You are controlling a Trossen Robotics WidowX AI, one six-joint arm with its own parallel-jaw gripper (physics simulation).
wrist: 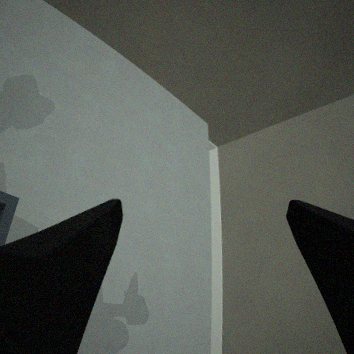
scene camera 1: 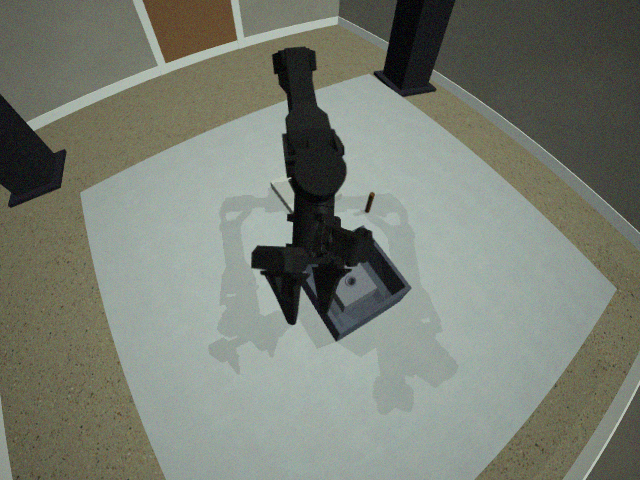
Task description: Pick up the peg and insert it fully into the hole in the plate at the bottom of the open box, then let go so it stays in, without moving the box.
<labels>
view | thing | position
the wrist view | gripper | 206, 209
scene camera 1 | gripper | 309, 318
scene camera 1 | grey box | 391, 286
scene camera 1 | light grey plate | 356, 286
</labels>
